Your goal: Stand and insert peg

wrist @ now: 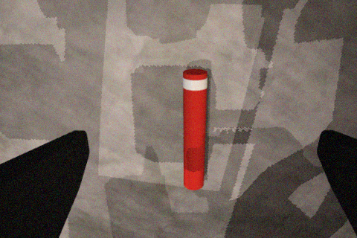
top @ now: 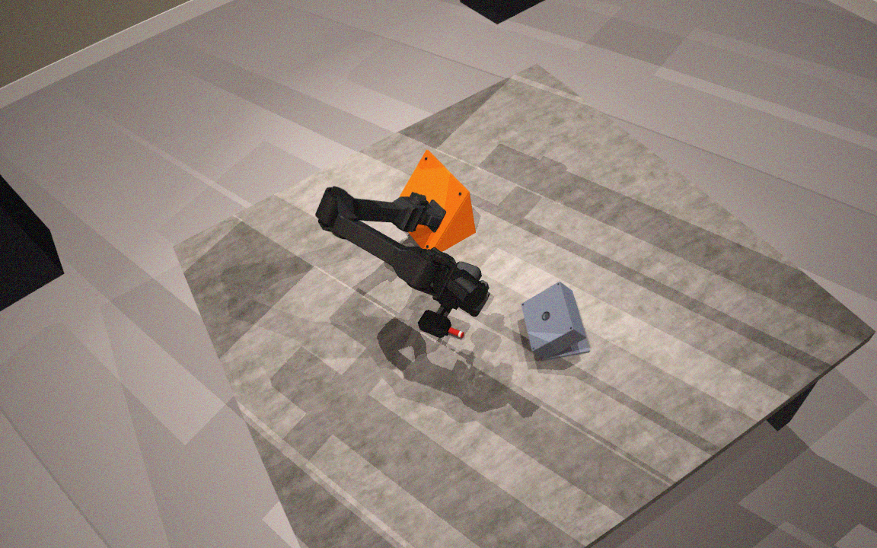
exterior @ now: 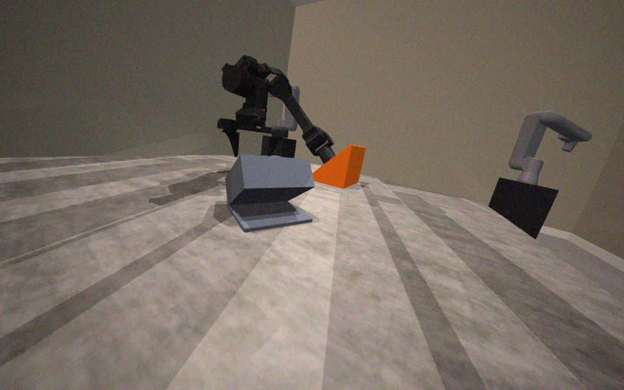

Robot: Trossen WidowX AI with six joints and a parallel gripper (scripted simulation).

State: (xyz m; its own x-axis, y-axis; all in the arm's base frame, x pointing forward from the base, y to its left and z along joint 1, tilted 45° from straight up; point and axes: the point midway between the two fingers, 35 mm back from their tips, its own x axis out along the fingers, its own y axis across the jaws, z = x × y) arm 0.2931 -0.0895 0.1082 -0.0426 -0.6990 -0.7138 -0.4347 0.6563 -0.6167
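My gripper tip is 10 mm past the red peg, 10 mm to the left of it and 60 mm above it. Also, from my gripper tip: sloped panel: 140 mm ahead, 170 mm to the left, 10 mm below.
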